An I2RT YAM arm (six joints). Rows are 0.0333 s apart.
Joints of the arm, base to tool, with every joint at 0 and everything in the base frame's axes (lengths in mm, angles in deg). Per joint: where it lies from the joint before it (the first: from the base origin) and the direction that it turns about. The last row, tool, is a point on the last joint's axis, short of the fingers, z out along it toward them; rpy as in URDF.
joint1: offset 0 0 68 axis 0 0 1
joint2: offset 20 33.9 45.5 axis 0 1 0
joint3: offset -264 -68.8 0 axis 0 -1 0
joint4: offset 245 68.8 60 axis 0 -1 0
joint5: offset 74 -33.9 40.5 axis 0 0 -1
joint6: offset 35.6 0 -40.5 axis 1 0 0
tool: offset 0 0 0 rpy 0 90 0
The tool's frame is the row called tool.
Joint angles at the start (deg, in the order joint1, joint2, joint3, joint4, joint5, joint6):
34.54, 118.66, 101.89, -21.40, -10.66, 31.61
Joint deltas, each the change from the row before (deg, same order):
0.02, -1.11, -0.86, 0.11, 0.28, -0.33
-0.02, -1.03, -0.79, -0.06, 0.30, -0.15
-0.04, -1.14, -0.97, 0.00, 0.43, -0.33
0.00, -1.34, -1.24, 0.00, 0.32, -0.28
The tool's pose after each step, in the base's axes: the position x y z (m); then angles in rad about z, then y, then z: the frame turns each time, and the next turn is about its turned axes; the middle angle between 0 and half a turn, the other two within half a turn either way. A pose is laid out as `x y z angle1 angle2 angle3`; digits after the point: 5 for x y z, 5 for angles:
0.39181 0.27767 0.26859 0.83101 2.21807 0.68485
0.38876 0.27515 0.27205 0.82364 2.21572 0.67744
0.38543 0.27214 0.27533 0.81316 2.21380 0.66530
0.38105 0.26889 0.27848 0.80597 2.21279 0.65582

